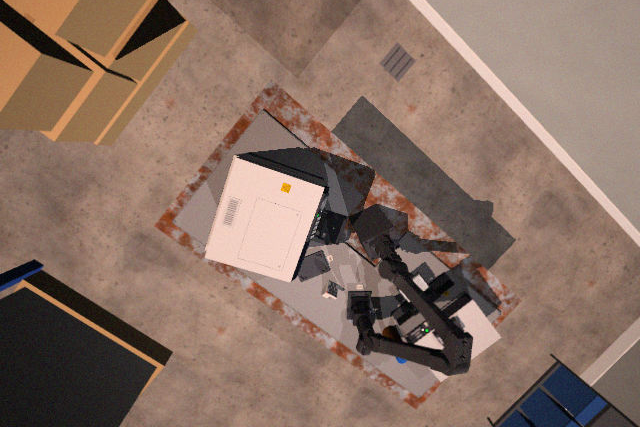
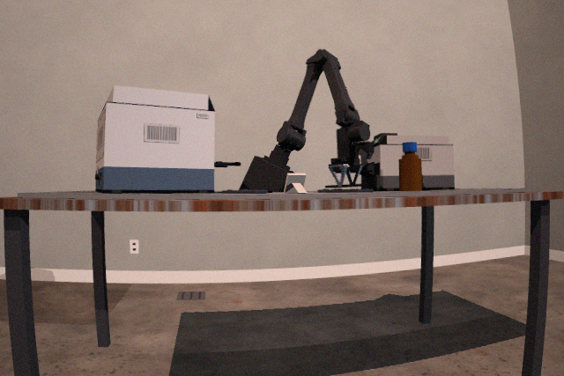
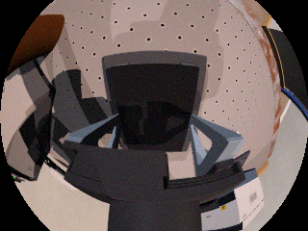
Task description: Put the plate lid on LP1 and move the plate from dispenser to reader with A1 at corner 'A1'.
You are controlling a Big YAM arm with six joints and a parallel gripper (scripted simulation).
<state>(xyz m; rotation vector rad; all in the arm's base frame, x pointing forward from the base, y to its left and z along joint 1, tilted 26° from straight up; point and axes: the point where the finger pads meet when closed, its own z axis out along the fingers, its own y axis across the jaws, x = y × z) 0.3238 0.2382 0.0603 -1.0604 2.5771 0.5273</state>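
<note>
Right now the plate lid is 10 mm below my hand. From my hand the other things lie so: brown capped bottle (20 mm behind, 250 mm to the left, 80 mm above); then white well plate (290 mm behind, 60 mm to the left, 70 mm above).
</note>
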